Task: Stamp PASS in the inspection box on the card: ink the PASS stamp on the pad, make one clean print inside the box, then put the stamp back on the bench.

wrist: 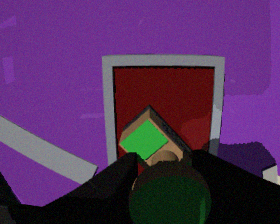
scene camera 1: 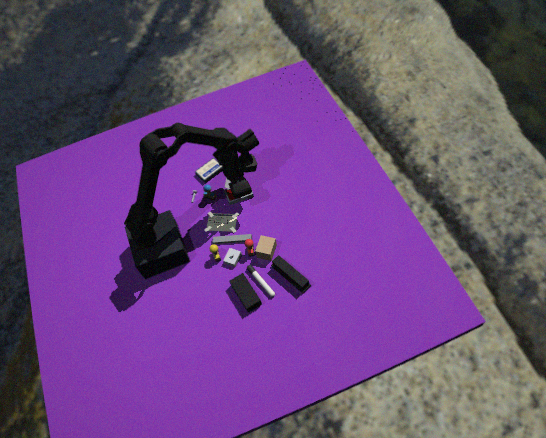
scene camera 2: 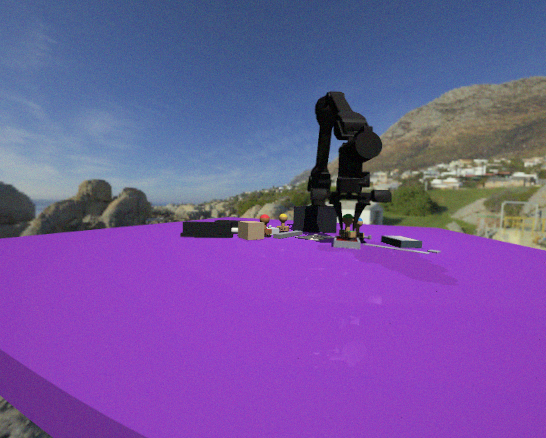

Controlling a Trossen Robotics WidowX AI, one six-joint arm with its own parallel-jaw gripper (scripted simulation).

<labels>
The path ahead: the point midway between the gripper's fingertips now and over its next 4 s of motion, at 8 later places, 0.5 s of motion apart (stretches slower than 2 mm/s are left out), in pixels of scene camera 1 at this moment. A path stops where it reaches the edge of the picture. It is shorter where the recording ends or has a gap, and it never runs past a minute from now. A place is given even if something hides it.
My gripper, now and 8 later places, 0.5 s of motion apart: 237, 188; 237, 187; 236, 183; 235, 179; 229, 188; 220, 201; 216, 206; 217, 208; 218, 210
</labels>
